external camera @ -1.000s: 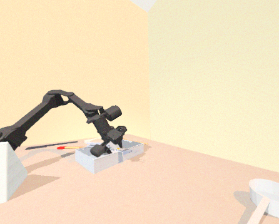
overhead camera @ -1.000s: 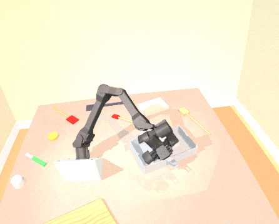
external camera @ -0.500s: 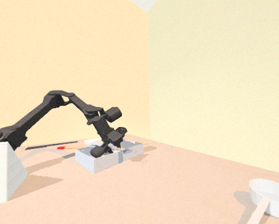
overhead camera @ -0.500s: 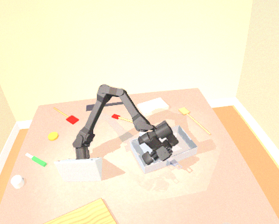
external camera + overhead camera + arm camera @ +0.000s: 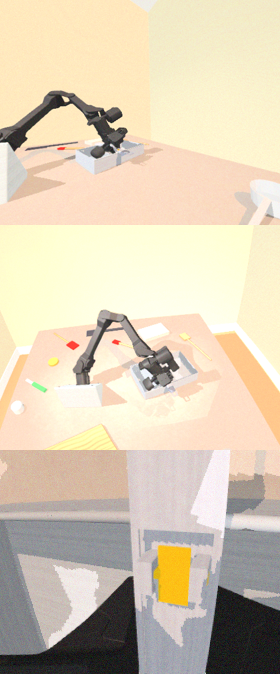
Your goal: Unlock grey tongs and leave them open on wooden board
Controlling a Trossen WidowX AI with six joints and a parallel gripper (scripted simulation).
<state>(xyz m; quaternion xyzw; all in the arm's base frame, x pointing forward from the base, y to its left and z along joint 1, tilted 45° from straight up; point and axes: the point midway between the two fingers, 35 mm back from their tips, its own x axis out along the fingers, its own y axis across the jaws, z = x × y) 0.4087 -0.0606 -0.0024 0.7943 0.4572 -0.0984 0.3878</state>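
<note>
Right now my gripper tip is 470 mm past the wooden board, 360 mm to the left of it and 20 mm above it. From my gripper tip the other things lie so: white box 470 mm to the left, 20 mm below, 20 mm ahead; yellow lock mark 30 mm above, 20 mm to the right, 10 mm behind; roasting tin 70 mm to the left.
</note>
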